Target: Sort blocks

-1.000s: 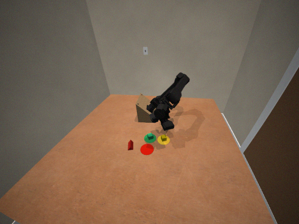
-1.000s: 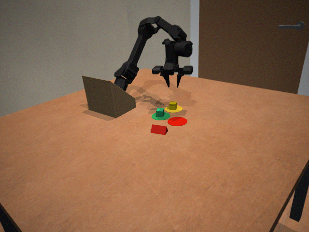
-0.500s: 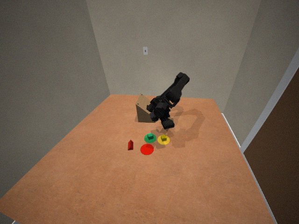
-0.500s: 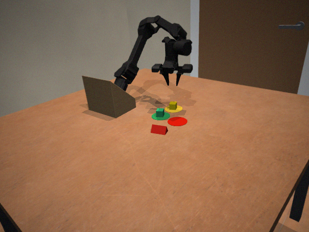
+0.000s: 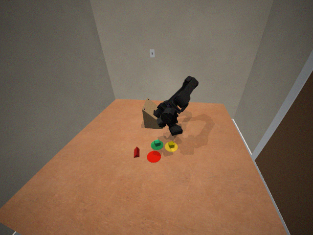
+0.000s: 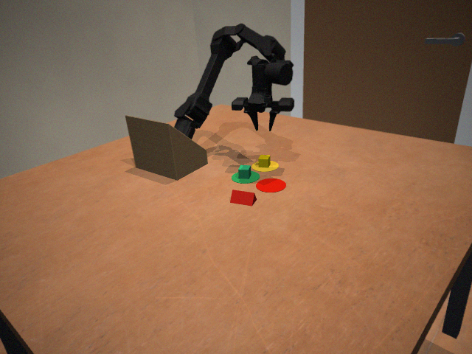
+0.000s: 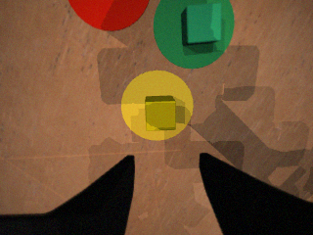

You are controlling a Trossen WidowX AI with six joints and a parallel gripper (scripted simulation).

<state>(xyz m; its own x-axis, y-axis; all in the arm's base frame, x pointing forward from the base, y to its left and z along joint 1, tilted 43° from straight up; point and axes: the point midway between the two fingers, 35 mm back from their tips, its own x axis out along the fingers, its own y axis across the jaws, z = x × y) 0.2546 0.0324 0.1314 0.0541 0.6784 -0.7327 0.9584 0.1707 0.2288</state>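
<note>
Right now the red block is 230 mm to the right of my hand, 150 mm below it and 60 mm ahead of it. From my hand the other things lie so: yellow cube: 140 mm below; yellow circle: 160 mm below; green block: 140 mm below, 100 mm to the right, 20 mm behind.
</note>
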